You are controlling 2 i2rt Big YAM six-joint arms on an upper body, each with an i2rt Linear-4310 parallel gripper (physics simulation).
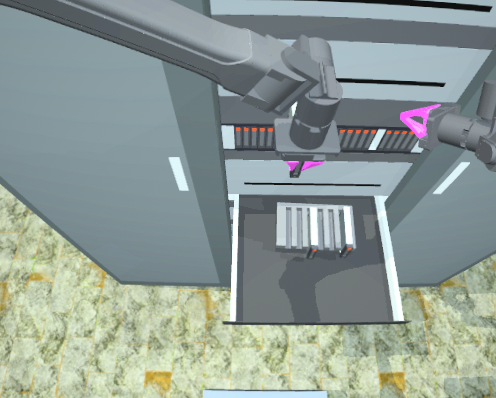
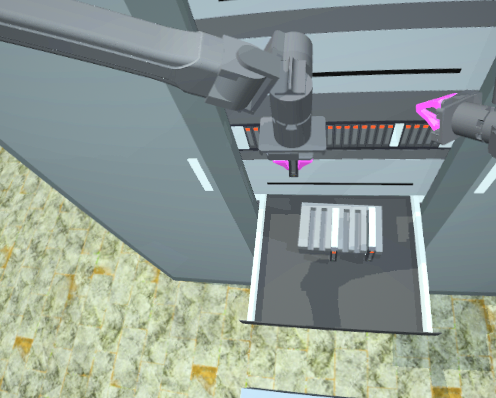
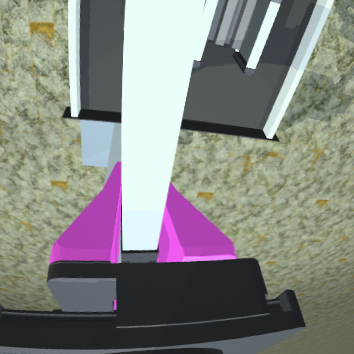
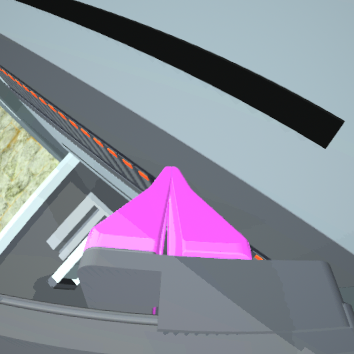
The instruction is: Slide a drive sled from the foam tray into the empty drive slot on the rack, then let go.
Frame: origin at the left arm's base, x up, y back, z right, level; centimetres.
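Seen in the pictures: left gripper, fingertip midpoint: (image 1: 296, 167) (image 2: 293, 166); right gripper, fingertip midpoint: (image 1: 401, 115) (image 2: 417, 107) (image 4: 170, 175).
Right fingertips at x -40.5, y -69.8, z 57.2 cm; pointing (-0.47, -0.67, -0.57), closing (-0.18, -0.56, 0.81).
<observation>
A point is followed by its place in that frame.
My left gripper (image 1: 304, 165) {z 34.0, x -39.7, y -55.7 cm} (image 2: 293, 164) {z 34.0, x -39.7, y -55.7 cm} (image 3: 136, 169) {z 34.0, x -39.7, y -55.7 cm} is shut on a long white drive sled (image 3: 152, 100) {z 33.9, x -33.9, y -63.4 cm}, in front of the rack's drive row; the sled's dark end (image 1: 295, 172) {z 33.9, x -39.9, y -54.8 cm} (image 2: 293, 170) {z 34.1, x -39.6, y -54.9 cm} shows below the fingers. My right gripper (image 1: 404, 117) {z 57.2, x -40.5, y -69.7 cm} (image 2: 420, 108) {z 57.2, x -40.5, y -69.7 cm} (image 4: 170, 175) {z 57.2, x -40.5, y -69.7 cm} is shut and empty near the row's right end. The foam tray (image 1: 281, 225) {z 34.5, x -74.6, y -59.5 cm} (image 2: 304, 227) {z 34.5, x -74.7, y -59.1 cm} is pale and slotted, with two white sleds (image 1: 313, 227) {z 42.2, x -69.2, y -56.6 cm} (image 1: 348, 226) {z 51.5, x -69.2, y -57.0 cm} (image 2: 334, 227) {z 42.2, x -69.1, y -56.9 cm} (image 2: 372, 227) {z 51.5, x -69.2, y -57.1 cm} standing in it. The row's orange-tabbed drives (image 1: 255, 137) {z 26.7, x -49.3, y -70.0 cm} (image 2: 360, 136) {z 47.2, x -49.7, y -70.1 cm} flank the left gripper, which hides part of the row; the empty slot cannot be made out.
The foam tray stands in a pulled-out drawer with white side walls (image 1: 234, 260) {z 21.7, x -76.9, y -50.0 cm} (image 2: 255, 280) {z 22.2, x -77.0, y -44.5 cm} (image 3: 75, 60) {z 22.3, x -77.0, y -46.0 cm}. A closed panel (image 1: 345, 172) {z 50.9, x -63.6, y -70.1 cm} (image 2: 360, 172) {z 48.6, x -64.4, y -70.1 cm} lies between drawer and drive row. Large grey side panels (image 1: 100, 150) {z -9.8, x -52.0, y -68.1 cm} (image 2: 100, 150) {z -16.2, x -50.2, y -68.1 cm} flank the rack. The right arm is close to the rack's right side.
</observation>
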